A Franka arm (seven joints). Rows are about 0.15 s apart.
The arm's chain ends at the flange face. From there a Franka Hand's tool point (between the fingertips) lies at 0.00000 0.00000 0.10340 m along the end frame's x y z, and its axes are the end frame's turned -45 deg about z.
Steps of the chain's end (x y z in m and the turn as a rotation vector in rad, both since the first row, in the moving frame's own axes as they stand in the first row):
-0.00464, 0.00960, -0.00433, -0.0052, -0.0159, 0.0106
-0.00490, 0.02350, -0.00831, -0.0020, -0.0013, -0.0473
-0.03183, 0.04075, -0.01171, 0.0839, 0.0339, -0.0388
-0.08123, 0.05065, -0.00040, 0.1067, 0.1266, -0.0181
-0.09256, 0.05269, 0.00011, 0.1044, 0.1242, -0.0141
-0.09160, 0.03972, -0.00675, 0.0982, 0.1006, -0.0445
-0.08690, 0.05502, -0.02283, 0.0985, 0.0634, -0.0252
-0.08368, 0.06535, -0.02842, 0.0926, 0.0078, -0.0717
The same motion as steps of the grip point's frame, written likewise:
-0.01161, 0.00272, -0.00434, 0.0076, -0.0149, 0.0106
-0.02032, 0.01321, -0.00831, -0.0005, -0.0023, -0.0473
-0.04279, 0.00249, -0.01213, 0.0354, 0.0833, -0.0388
-0.07626, -0.02033, -0.00181, -0.0141, 0.1650, -0.0181
-0.08606, -0.02687, -0.00125, -0.0140, 0.1616, -0.0141
-0.07837, -0.03683, -0.00777, -0.0017, 0.1406, -0.0445
-0.08858, -0.02525, -0.02354, 0.0248, 0.1145, -0.0252
-0.09828, -0.01941, -0.02887, 0.0600, 0.0710, -0.0717

